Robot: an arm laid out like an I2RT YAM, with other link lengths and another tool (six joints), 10 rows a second.
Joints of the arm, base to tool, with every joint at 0 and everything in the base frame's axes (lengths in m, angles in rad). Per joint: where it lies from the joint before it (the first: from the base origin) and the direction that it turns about. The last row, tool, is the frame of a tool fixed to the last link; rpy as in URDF.
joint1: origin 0.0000 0.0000 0.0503 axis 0 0 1
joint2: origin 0.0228 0.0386 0.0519 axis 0 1 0
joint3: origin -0.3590 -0.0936 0.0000 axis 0 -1 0
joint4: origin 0.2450 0.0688 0.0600 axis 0 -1 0
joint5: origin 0.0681 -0.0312 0.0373 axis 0 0 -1
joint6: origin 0.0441 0.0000 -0.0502 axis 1 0 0
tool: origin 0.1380 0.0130 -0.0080 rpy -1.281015 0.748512 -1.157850
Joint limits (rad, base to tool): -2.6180..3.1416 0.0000..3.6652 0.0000..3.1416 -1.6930..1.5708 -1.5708..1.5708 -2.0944..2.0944
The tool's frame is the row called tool.
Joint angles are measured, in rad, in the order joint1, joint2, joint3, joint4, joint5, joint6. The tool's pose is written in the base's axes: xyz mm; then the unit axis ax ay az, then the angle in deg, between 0 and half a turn. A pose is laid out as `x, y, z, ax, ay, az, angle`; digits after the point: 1 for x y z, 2 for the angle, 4 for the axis.
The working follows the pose.
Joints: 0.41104, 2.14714, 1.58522, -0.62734, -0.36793, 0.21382
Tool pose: 459.2, 267.3, 100.7, -0.4787, 0.8423, 0.2480, 142.46
Where each joint sits with the arm in this pose, in the base's axes (m; each line is computed from the numbers above, not from the rounded line before):
joint1: 0.0000 0.0000 0.0503
joint2: 0.0055 0.0445 0.1022
joint3: 0.2222 0.0369 0.4032
joint4: 0.4141 0.1955 0.3234
joint5: 0.4815 0.1909 0.2741
joint6: 0.4465 0.1930 0.2172
the tool: 0.4592 0.2673 0.1007

